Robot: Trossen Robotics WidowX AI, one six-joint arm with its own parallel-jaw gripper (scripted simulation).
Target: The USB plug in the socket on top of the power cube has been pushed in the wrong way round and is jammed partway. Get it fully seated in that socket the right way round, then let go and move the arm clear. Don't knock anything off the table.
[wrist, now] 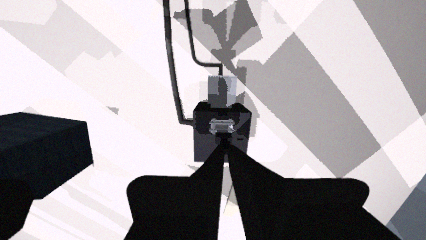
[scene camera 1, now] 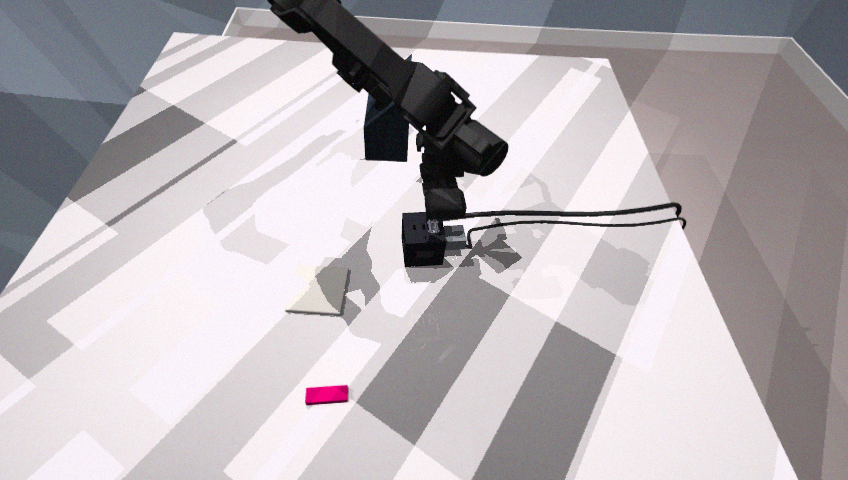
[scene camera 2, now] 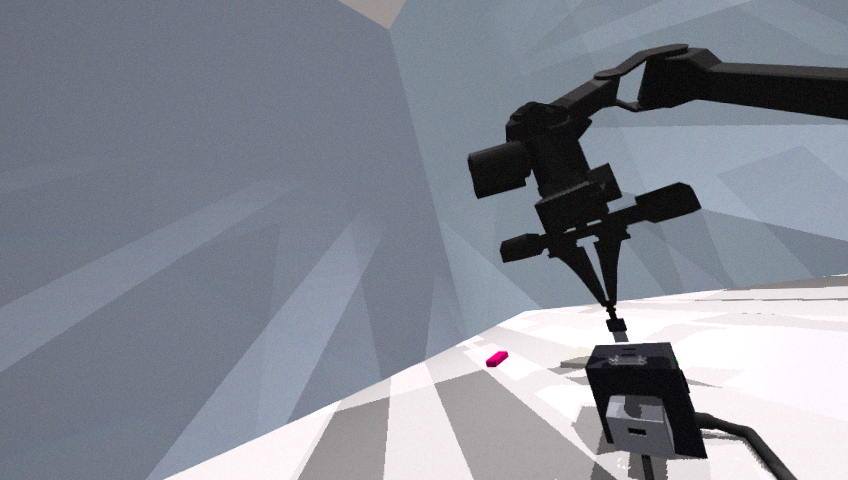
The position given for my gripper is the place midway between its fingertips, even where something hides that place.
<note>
My gripper [scene camera 2: 609, 305] carries an usb plug. Further things: a pink block [scene camera 1: 331, 394] and a black power cube [scene camera 1: 420, 248].
My gripper is seen too in the wrist view [wrist: 225, 149] and in scene camera 1 [scene camera 1: 435, 205]. The wrist view does not show the pink block, which is hidden by my gripper.
</note>
